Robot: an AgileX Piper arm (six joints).
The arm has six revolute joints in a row. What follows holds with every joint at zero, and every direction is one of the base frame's.
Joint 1 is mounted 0.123 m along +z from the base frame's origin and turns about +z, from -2.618 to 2.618 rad.
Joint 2 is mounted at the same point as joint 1 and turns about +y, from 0 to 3.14 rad.
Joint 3 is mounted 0.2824 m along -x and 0.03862 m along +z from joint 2 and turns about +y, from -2.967 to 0 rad.
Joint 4 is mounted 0.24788 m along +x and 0.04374 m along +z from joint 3 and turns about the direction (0.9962, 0, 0.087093), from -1.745 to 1.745 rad.
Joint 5 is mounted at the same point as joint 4 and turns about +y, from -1.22 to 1.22 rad.
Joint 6 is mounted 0.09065 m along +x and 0.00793 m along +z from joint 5 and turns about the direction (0.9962, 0, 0.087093), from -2.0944 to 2.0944 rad.
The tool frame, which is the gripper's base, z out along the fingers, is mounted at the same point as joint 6; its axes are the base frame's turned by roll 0, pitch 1.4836 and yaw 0 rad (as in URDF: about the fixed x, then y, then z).
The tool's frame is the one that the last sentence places.
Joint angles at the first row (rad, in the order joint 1, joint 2, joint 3, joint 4, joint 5, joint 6):
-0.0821, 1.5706, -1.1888, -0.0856, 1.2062, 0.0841
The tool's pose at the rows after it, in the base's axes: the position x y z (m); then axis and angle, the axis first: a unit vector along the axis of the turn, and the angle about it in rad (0 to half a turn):
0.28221 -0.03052 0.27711 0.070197 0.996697 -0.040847 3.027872
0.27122 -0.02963 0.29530 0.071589 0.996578 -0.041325 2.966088
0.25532 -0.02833 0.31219 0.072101 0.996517 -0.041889 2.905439
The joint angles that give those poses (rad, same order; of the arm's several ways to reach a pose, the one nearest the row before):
-0.0821, 1.5220, -1.1888, -0.0856, 1.2111, 0.0841
-0.0821, 1.4565, -1.1888, -0.0856, 1.2148, 0.0841
-0.0821, 1.3781, -1.1747, -0.0856, 1.2183, 0.0824

